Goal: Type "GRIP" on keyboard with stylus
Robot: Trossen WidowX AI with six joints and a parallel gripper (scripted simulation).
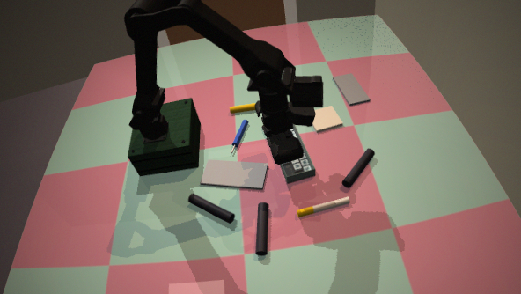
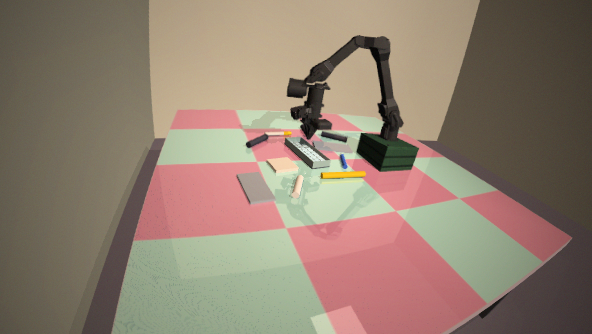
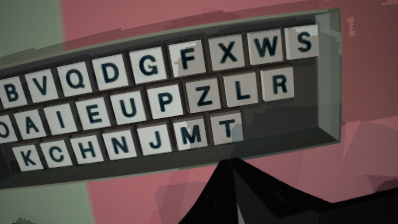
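Now: gripper tip 11 cm past the blue stylus, 9 cm to the right of it and 3 cm above it. Round my gripper tip: stylus tip: 12 cm behind, 6 cm to the left, 3 cm below; beige pad: 13 cm ahead, 13 cm to the left, 4 cm below; yellow-tipped pen: 7 cm ahead, 15 cm to the right, 3 cm below.
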